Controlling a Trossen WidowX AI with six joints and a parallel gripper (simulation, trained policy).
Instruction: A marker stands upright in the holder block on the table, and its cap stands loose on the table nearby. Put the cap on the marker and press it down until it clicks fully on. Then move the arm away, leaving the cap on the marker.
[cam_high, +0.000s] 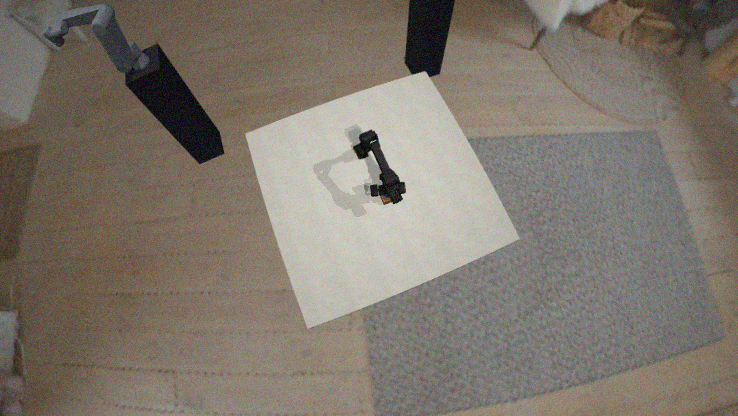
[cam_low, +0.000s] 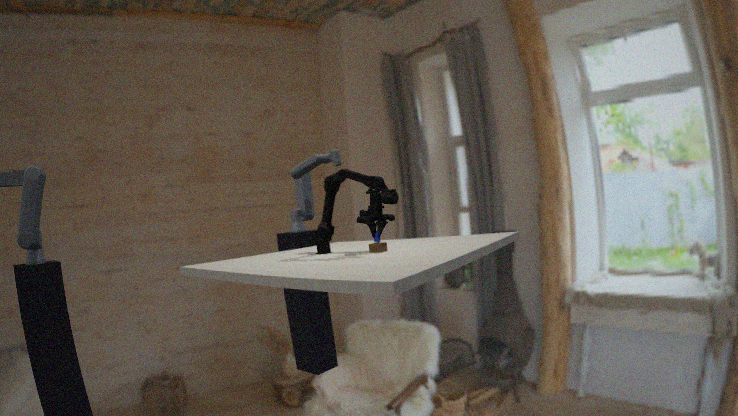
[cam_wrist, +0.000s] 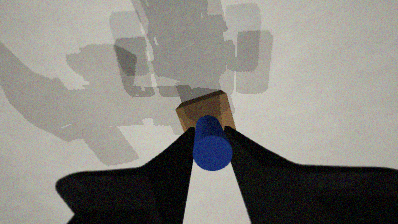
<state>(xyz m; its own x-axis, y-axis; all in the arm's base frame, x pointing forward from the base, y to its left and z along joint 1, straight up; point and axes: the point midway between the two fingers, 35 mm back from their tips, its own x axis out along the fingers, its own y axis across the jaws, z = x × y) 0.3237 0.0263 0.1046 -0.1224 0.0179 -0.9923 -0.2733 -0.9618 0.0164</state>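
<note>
Right now my gripper tip is right at the blue cap. Round my gripper tip: wooden holder block 1 cm ahead, 5 cm below.
</note>
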